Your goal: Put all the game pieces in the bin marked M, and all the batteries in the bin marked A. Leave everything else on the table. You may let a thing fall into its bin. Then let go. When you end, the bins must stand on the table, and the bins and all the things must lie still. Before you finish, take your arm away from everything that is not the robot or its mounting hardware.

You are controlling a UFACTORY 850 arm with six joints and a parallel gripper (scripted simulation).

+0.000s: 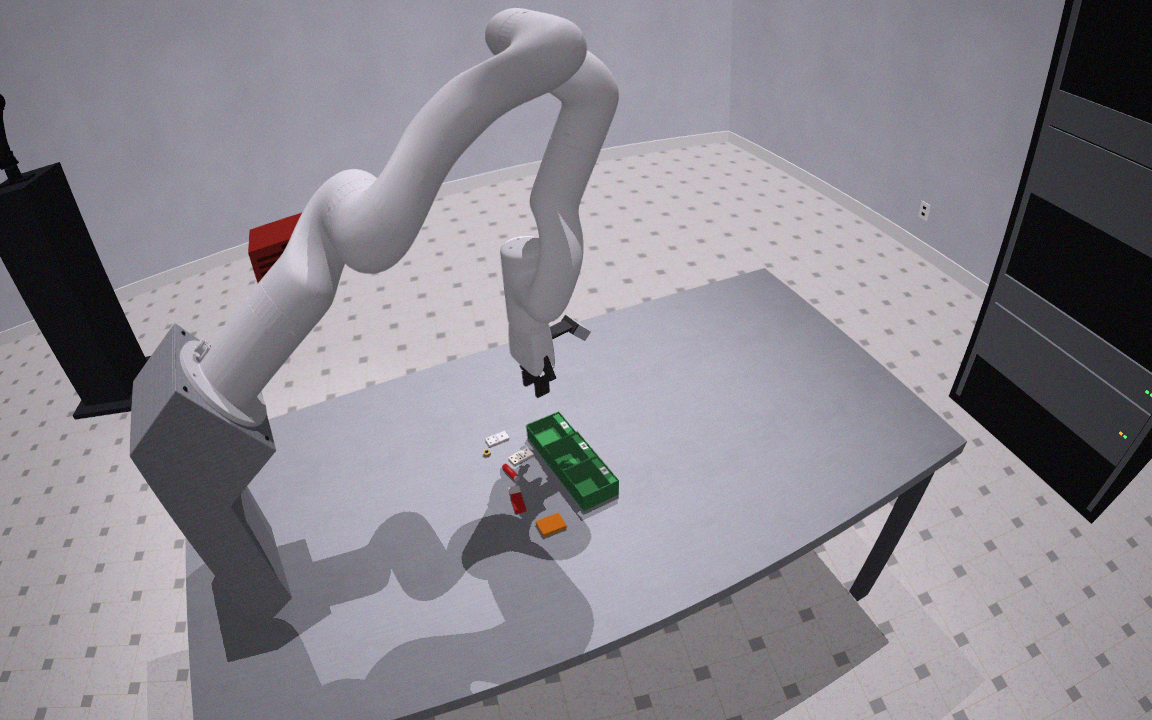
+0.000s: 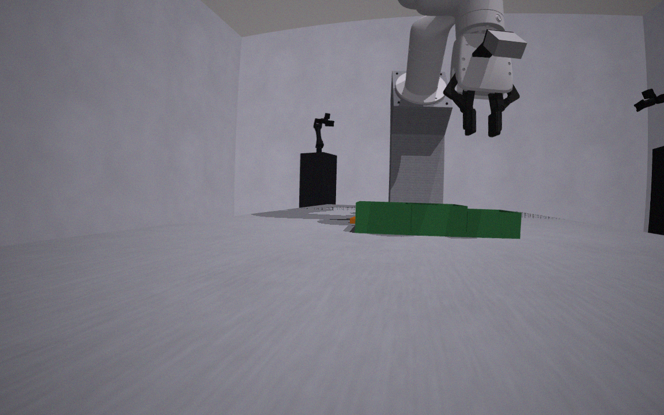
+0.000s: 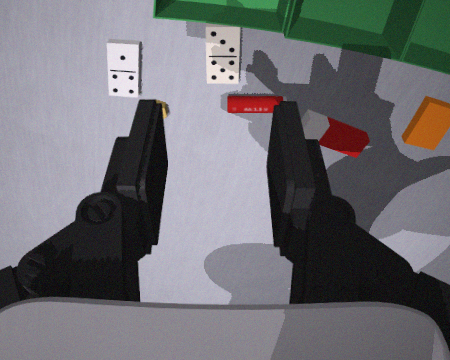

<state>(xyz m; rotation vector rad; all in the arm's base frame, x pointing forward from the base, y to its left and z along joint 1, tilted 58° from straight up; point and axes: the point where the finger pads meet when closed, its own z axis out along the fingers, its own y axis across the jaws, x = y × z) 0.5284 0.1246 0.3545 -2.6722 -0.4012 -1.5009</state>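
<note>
Right now the red cylindrical battery is 8 cm behind my hand, 7 cm to the right of it and 18 cm below it. Also, from my hand: orange flat block: 2 cm behind, 23 cm to the right, 18 cm below; then green bin: 5 cm ahead, 7 cm to the right, 16 cm below; then yellow nut: 13 cm behind, 18 cm below.
</note>
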